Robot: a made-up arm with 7 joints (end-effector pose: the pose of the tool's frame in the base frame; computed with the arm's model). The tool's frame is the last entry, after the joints. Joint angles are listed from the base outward.
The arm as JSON. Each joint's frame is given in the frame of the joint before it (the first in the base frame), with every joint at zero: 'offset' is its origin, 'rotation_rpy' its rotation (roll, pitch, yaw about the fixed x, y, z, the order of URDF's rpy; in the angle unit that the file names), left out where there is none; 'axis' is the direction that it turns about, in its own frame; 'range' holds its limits. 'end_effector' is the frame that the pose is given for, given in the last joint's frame.
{
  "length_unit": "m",
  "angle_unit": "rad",
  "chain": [
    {
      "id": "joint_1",
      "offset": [
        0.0,
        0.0,
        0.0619
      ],
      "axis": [
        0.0,
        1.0,
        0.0
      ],
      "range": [
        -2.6,
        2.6
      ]
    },
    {
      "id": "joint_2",
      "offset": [
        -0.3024,
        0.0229,
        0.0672
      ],
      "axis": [
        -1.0,
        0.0,
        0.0
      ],
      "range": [
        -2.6,
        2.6
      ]
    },
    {
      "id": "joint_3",
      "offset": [
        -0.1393,
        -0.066,
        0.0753
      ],
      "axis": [
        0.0,
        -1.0,
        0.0
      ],
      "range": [
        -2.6,
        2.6
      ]
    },
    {
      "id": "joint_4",
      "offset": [
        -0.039,
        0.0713,
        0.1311
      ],
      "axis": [
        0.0,
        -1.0,
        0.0
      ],
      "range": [
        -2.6,
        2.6
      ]
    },
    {
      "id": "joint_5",
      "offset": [
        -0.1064,
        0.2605,
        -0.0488
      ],
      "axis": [
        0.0,
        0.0,
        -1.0
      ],
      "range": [
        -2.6,
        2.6
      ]
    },
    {
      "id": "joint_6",
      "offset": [
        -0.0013,
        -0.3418,
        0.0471
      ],
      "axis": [
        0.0,
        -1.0,
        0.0
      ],
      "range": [
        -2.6,
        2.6
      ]
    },
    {
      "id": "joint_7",
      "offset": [
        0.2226,
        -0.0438,
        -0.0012
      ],
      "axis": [
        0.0,
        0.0,
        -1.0
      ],
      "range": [
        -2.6,
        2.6
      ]
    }
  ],
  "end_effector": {
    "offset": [
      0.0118,
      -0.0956,
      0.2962
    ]
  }
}
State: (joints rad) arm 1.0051 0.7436 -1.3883 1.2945 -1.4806 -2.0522 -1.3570
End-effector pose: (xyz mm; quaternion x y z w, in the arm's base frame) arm -365.4 65.8 -94.2 -0.0452 -0.8751 -0.1667 0.4521
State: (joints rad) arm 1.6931 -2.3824 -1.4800 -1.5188 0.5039 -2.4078 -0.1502
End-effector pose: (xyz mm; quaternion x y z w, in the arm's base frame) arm -436.4 -244.6 161.8 0.3327 -0.0800 -0.7884 0.5112
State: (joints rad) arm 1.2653 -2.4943 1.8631 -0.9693 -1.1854 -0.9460 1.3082
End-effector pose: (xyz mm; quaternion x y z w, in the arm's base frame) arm -81.0 -509.5 405.7 0.3804 0.4830 -0.6696 0.4167
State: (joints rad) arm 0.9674 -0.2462 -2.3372 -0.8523 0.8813 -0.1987 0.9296
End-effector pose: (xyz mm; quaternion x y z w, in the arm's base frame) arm -194.0 -89.8 -60.6 0.6552 -0.5273 -0.4527 0.2961
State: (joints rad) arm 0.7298 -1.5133 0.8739 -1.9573 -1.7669 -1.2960 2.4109
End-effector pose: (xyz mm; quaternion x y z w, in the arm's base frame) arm 58.4 91.0 962.4 0.1677 0.4062 0.0765 0.8950
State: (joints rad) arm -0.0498 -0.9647 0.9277 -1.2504 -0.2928 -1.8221 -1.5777
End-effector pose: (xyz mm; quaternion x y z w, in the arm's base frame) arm -496.6 254.0 -95.1 -0.5865 -0.4149 -0.6955 0.0151
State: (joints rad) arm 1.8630 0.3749 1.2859 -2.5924 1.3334 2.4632 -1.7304
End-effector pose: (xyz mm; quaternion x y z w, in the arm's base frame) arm 609.0 803.1 668.5 -0.0208 -0.2845 -0.9481 0.1407
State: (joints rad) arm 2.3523 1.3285 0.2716 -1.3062 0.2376 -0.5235 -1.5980
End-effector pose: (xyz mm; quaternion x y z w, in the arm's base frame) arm 417.9 28.8 101.7 -0.0296 -0.9454 0.0124 0.3243
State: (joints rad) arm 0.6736 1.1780 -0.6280 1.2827 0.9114 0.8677 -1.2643
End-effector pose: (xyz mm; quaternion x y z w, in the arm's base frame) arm -698.2 294.7 800.1 -0.6322 -0.2131 0.5266 0.5269
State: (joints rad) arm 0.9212 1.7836 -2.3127 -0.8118 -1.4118 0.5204 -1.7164
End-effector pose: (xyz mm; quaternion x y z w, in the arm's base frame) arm -489.5 -438.6 419.2 0.3778 0.4405 -0.1581 0.7989
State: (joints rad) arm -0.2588 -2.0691 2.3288 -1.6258 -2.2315 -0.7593 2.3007
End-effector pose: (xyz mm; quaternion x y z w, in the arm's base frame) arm -762.5 -335.9 564.0 0.6121 -0.2461 -0.4566 0.5969
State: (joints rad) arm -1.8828 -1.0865 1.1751 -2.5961 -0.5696 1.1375 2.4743
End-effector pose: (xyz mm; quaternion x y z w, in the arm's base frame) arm 29.0 -237.1 -280.2 0.5759 0.1308 -0.2139 0.7782
